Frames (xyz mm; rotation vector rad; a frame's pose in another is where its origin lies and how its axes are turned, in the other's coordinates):
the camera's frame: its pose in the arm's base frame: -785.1 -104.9 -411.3 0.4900 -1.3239 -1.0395
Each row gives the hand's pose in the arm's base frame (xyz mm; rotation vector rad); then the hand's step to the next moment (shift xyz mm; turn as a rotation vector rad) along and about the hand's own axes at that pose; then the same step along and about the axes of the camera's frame.
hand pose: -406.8 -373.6 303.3 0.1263 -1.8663 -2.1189
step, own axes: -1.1 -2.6 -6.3 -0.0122 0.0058 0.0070
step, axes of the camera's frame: 2.3 -4.8 -4.4 -0.0062 0.0123 -0.0064
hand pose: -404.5 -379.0 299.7 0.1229 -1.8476 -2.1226
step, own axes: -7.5 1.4 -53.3 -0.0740 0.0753 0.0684
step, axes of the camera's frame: 34.0 -23.1 -34.8 -0.0309 0.1196 -0.0239
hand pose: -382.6 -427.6 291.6 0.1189 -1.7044 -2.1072
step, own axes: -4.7 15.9 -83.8 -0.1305 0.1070 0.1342
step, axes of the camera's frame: 57.8 -31.0 -54.8 -0.0788 0.1981 -0.0322
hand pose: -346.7 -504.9 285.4 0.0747 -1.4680 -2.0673
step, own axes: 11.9 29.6 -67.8 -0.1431 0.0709 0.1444
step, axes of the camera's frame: 56.8 -22.2 -43.5 -0.1138 0.1810 -0.0253
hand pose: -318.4 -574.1 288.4 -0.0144 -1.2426 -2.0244
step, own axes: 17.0 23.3 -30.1 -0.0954 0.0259 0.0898
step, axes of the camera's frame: 35.8 -8.5 -19.5 -0.0860 0.1015 -0.0116
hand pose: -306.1 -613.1 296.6 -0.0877 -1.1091 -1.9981
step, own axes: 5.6 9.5 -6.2 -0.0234 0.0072 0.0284
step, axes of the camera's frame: 11.1 0.4 -6.0 -0.0222 0.0302 0.0006
